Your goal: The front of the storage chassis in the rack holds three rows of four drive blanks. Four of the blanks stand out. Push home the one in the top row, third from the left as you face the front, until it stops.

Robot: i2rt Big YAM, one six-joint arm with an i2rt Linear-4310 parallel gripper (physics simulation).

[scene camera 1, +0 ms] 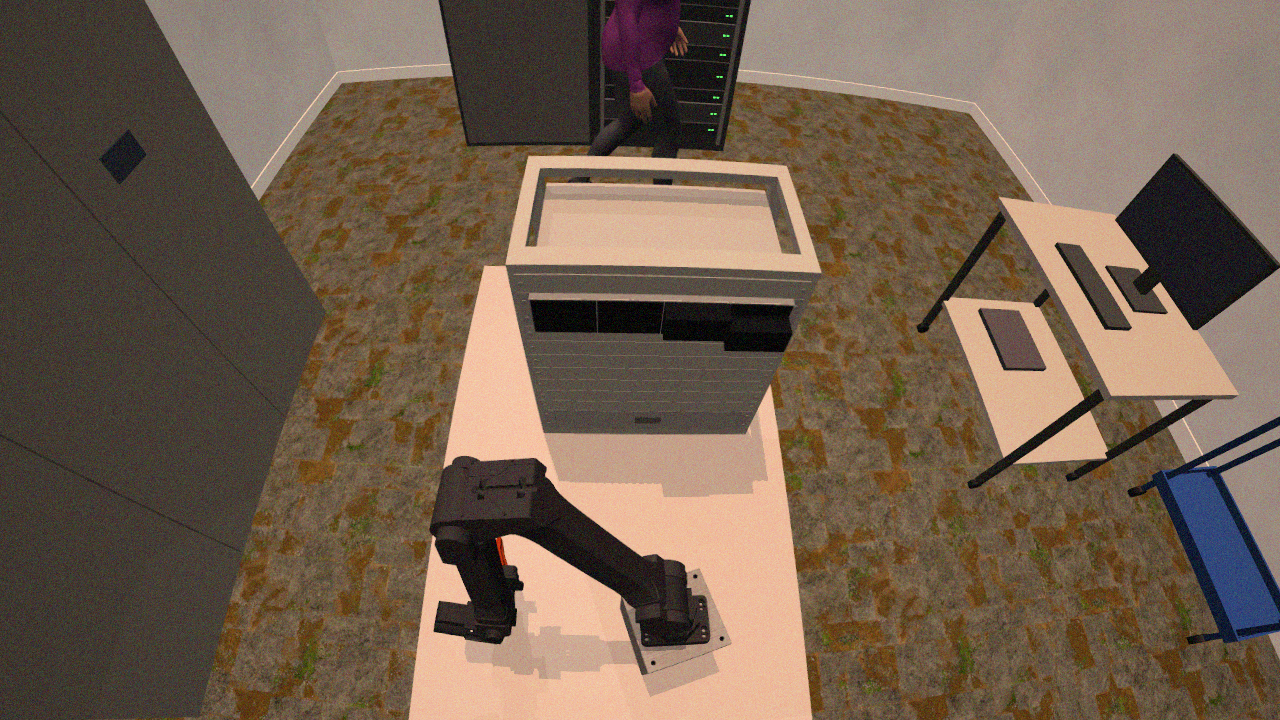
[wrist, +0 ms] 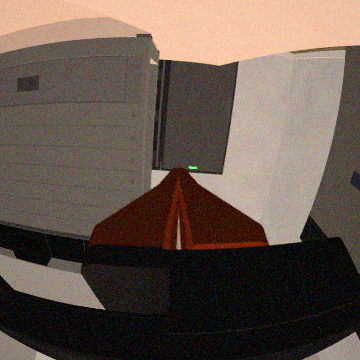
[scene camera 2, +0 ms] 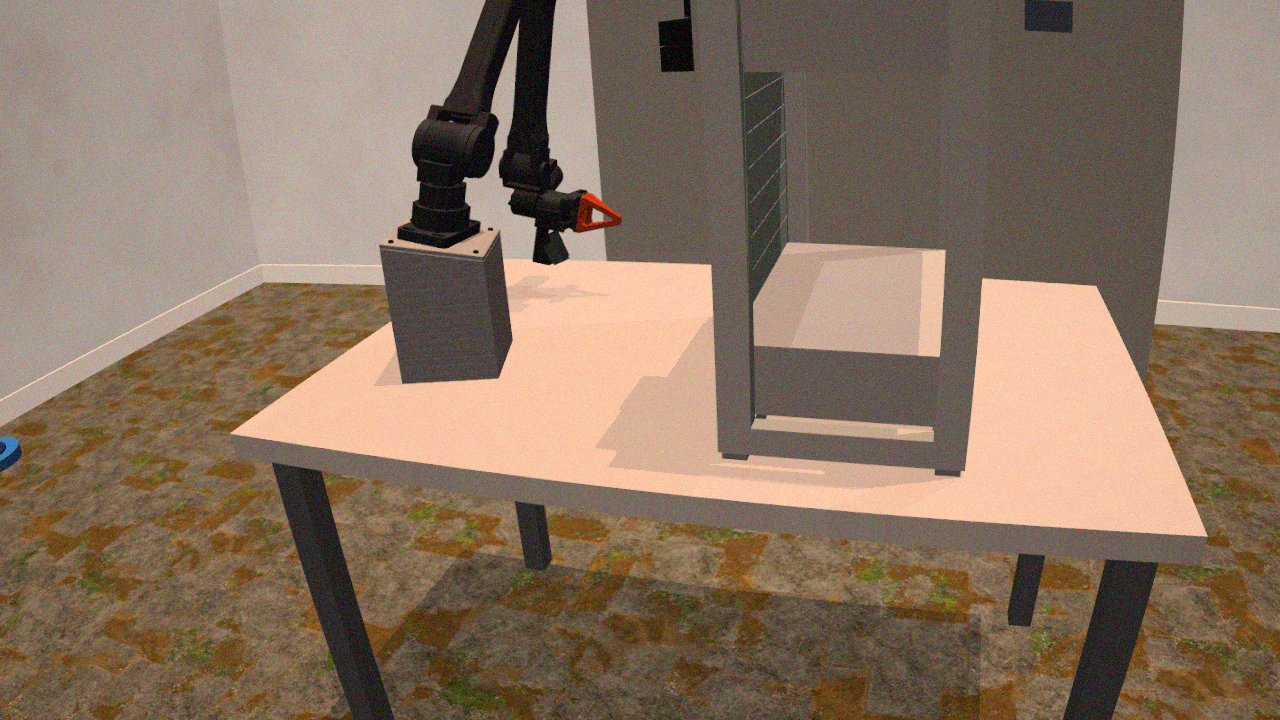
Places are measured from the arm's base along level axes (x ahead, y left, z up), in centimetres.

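Pixels of known places: gripper, between the fingertips: (scene camera 1: pixel 500 538) (wrist: pixel 178 176) (scene camera 2: pixel 620 220); arm's base, origin of its link: (scene camera 1: pixel 674 622) (scene camera 2: pixel 439 234).
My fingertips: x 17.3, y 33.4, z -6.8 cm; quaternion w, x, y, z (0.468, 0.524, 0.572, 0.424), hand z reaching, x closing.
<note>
For each thing: its top centre in the pictures, then the offset to it from my fingertips. Level surfaces: height alone.
- rack, centre of its top: (scene camera 1: pixel 663 208) (wrist: pixel 72 240) dx +43.6, dy -31.1, dz +46.0 cm
- fourth blank, centre of its top: (scene camera 1: pixel 756 304) (wrist: pixel 8 233) dx +30.4, dy -47.5, dz +36.4 cm
- table, height of its surface: dz -13.7 cm
The rack (scene camera 1: pixel 664 260) (scene camera 2: pixel 729 268) stands on the table. In scene camera 1, black drive blanks cross its upper front. The top-row third blank from the left (scene camera 1: pixel 695 324) stands out, and the fourth blank (scene camera 1: pixel 759 331) stands out further. The first two look about level with each other. The lower rows are hidden there. Dark blanks (scene camera 2: pixel 675 44) jut past the front post in scene camera 2; dark blanks (wrist: pixel 32 248) also show in part at the wrist view's lower left. My gripper (scene camera 1: pixel 501 549) (scene camera 2: pixel 616 219) (wrist: pixel 178 176) is shut and empty, low in front of the rack's left side, apart from it.
The arm's base stands on a grey pedestal (scene camera 2: pixel 447 313) on the table (scene camera 2: pixel 581 402). Grey panels (scene camera 1: pixel 653 376) fill the rack front below the blanks. A tall grey cabinet (scene camera 1: pixel 134 313) is at the left. A person (scene camera 1: pixel 640 53) walks behind the rack. A desk (scene camera 1: pixel 1065 268) and blue cart (scene camera 1: pixel 1230 555) are at the right.
</note>
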